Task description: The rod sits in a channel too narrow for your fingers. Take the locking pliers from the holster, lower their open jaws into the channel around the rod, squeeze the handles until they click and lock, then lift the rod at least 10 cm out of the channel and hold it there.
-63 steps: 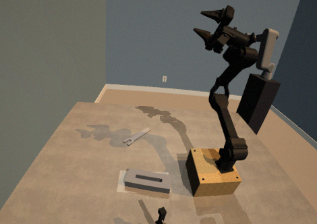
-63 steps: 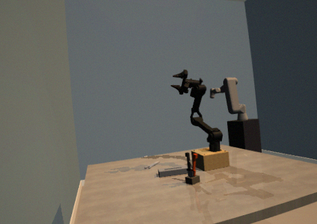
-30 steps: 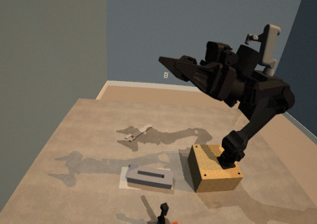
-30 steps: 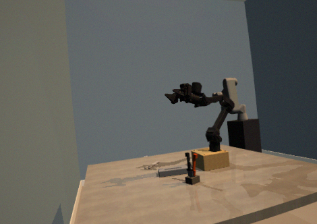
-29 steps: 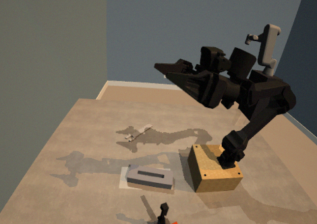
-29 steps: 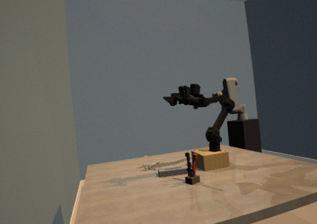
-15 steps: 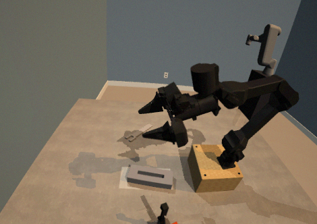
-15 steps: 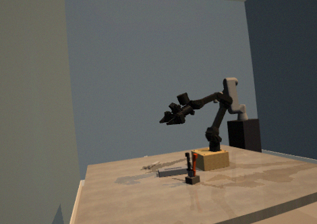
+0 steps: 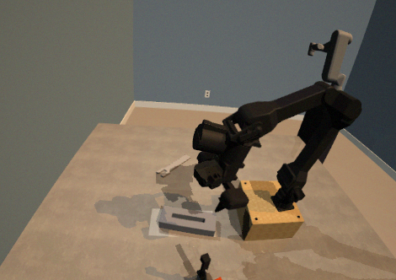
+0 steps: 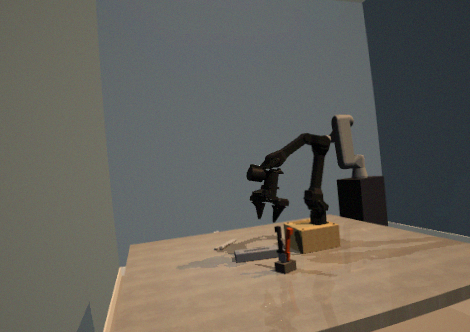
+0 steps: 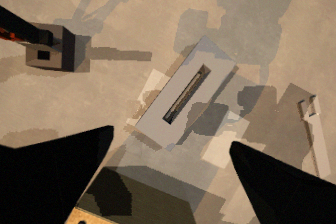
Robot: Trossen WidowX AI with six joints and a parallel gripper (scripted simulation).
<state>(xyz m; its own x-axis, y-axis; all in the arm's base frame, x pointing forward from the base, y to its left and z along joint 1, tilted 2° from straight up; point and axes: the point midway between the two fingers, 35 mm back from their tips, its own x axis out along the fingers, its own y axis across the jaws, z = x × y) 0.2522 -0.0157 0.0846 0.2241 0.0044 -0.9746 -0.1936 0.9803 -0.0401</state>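
Right now the orange handle is 4 cm ahead of my gripper tip, 22 cm to the left of it and 5 cm below it. Round my gripper tip: grey channel block (5 cm ahead, 3 cm to the right, 13 cm below); then dark holster (5 cm ahead, 19 cm to the left, 14 cm below); then metal rod (4 cm ahead, 2 cm to the right, 14 cm below).
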